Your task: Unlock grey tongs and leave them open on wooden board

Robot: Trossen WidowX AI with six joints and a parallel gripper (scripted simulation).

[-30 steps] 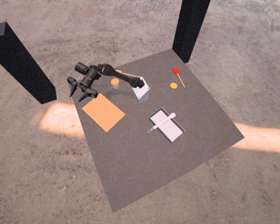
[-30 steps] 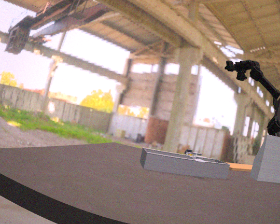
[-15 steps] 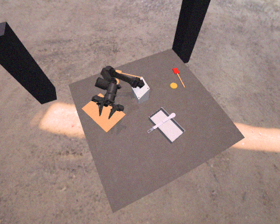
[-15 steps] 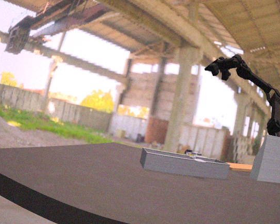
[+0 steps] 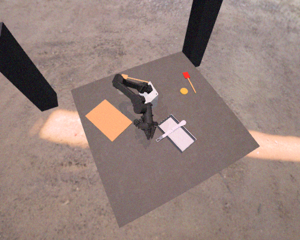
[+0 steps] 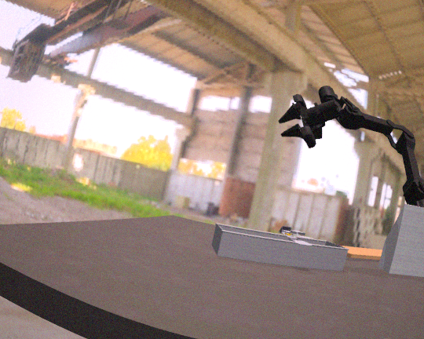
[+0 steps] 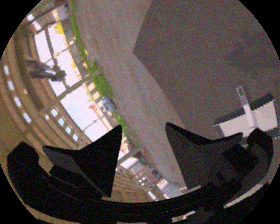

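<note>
My gripper tip is now 33 cm above the roasting tin, 27 cm to the right of it and 8 cm past it. The rest, counted from my gripper tip: wooden board 43 cm behind, 35 cm below, 22 cm to the right; then yellow disc 55 cm to the left, 46 cm behind, 35 cm below; then lidded jar 69 cm behind, 32 cm below, 1 cm to the right.
</note>
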